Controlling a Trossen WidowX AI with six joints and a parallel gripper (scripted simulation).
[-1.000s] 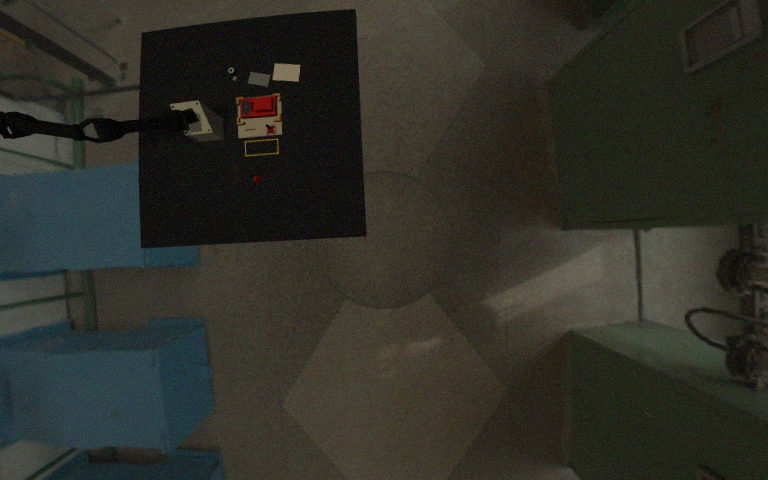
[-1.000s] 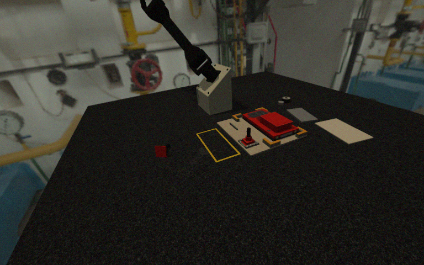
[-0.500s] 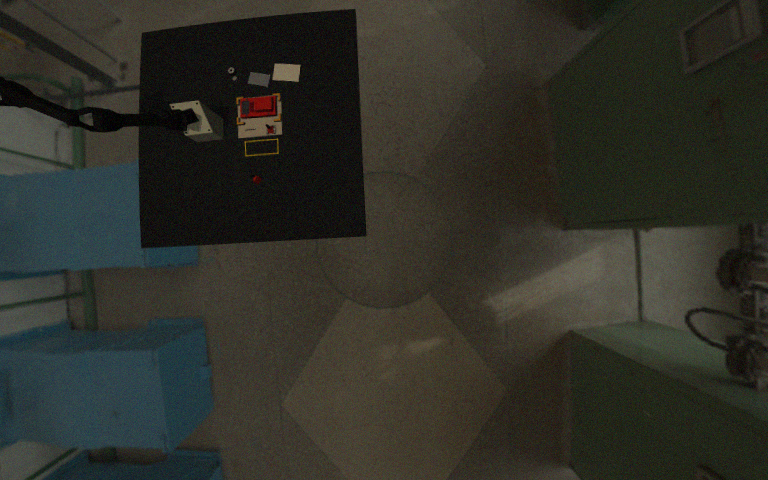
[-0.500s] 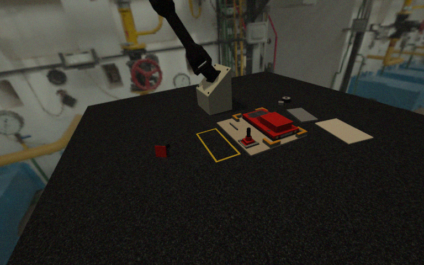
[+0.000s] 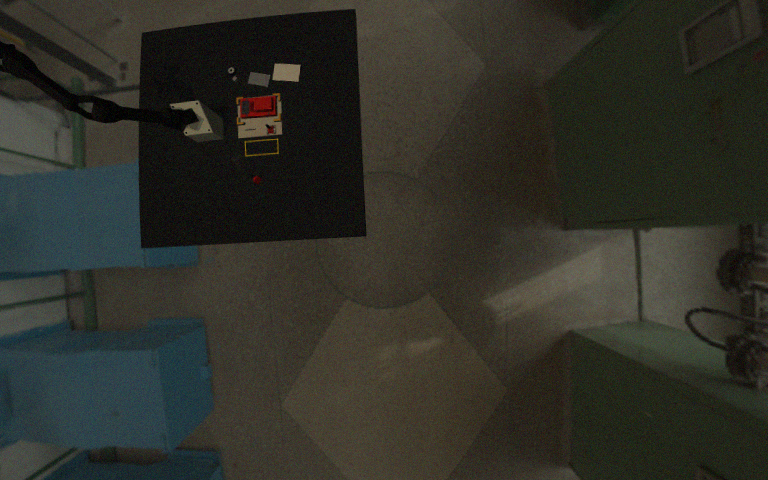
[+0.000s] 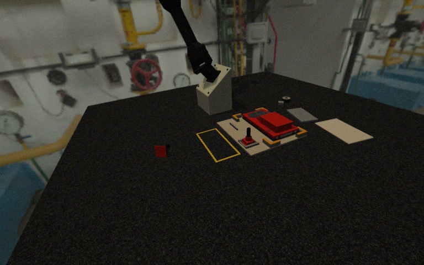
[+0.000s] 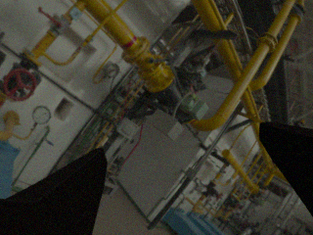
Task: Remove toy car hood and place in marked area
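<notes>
Right now my gripper tip is 79 cm short of the hood, 11 cm to the left of it and 68 cm above it. The rest, counted from my gripper tip: beige plate: 93 cm ahead, 7 cm to the left, 72 cm below; then small ring: 62 cm ahead, 14 cm to the left, 71 cm below; then grey plate: 77 cm ahead, 6 cm to the left, 72 cm below.
</notes>
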